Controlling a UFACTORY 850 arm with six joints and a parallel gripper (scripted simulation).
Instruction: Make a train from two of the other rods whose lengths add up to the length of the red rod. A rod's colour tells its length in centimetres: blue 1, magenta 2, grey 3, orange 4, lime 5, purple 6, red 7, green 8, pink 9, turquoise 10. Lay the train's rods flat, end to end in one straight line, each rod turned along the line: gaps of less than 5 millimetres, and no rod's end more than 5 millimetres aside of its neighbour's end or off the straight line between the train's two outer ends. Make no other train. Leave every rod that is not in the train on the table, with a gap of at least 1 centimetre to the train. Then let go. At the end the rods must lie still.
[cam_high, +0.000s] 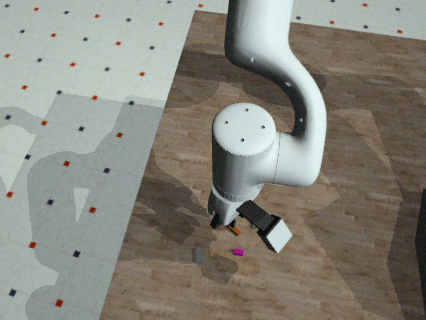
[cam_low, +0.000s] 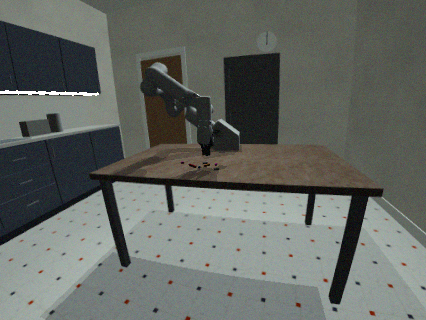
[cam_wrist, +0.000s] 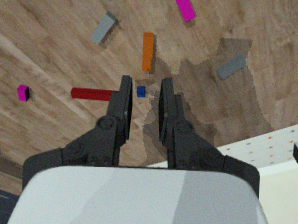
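My gripper is now 8 cm above the orange rod. Also, from my hand: blue rod (8 cm below, 4 cm ahead, 3 cm to the right); then red rod (8 cm to the right, 8 cm below, 2 cm ahead); then grey rod (8 cm to the left, 8 cm below, 5 cm ahead).
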